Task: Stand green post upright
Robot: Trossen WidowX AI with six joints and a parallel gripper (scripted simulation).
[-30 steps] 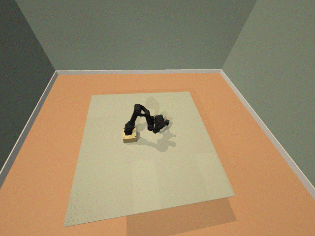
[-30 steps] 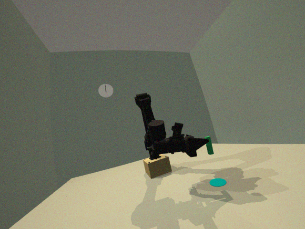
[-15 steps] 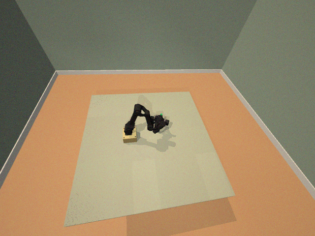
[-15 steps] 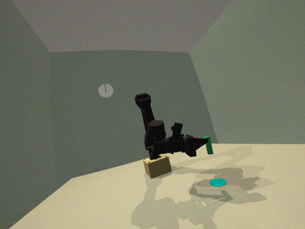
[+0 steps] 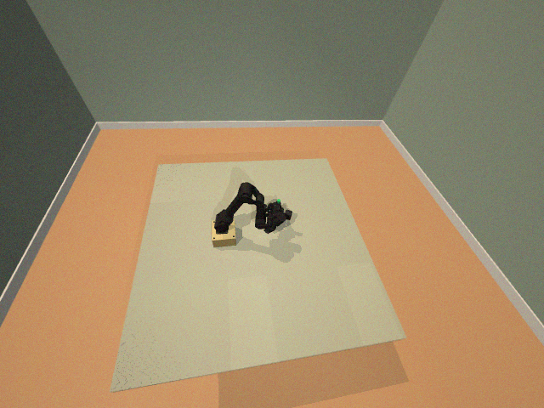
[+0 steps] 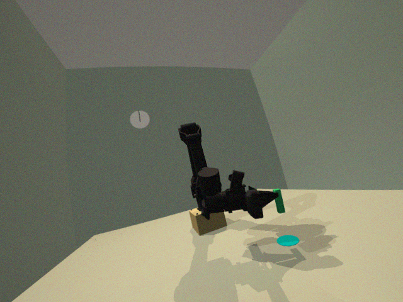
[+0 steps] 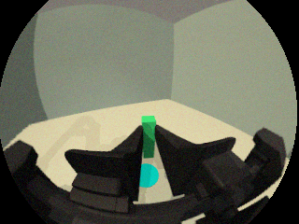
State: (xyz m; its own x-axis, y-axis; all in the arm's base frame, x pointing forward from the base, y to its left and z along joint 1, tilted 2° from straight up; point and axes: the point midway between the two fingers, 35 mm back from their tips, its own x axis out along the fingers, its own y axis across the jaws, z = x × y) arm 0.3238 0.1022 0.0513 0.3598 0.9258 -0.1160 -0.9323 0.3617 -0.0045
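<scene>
Now: the cyan circle 14 cm below my gripper tip. Round my gripper tip: green post (2 cm below).
</scene>
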